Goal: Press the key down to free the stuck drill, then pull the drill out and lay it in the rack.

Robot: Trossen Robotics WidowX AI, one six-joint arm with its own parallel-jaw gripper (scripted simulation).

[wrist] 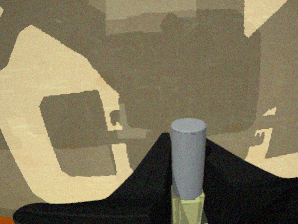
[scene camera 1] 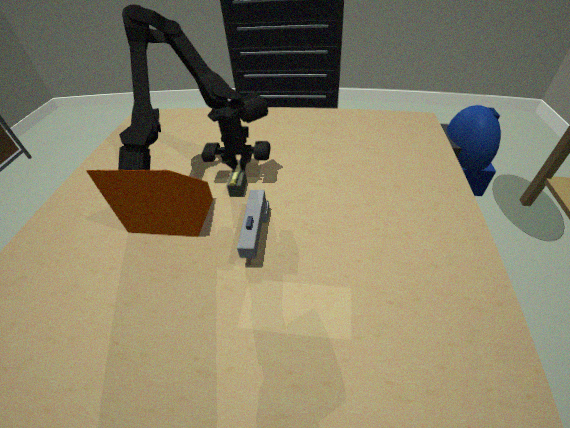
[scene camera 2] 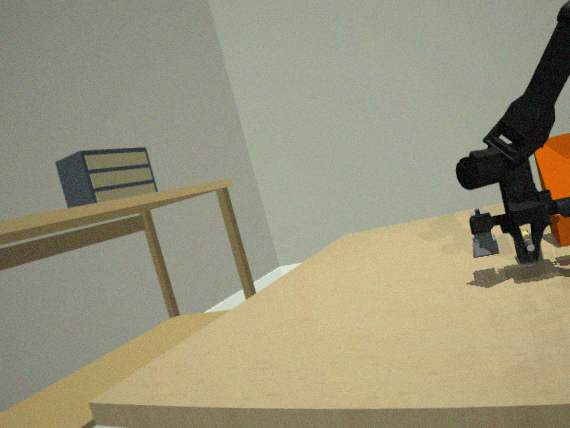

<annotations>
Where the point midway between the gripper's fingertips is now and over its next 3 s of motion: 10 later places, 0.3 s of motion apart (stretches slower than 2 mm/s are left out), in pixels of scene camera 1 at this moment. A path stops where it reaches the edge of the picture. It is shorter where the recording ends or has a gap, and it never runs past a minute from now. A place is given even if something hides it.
The gripper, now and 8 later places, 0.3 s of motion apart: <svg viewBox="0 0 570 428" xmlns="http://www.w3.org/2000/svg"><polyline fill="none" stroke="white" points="241,174 242,174 241,175 239,171 238,160 240,153 248,138 234,116 190,90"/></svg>
</annotations>
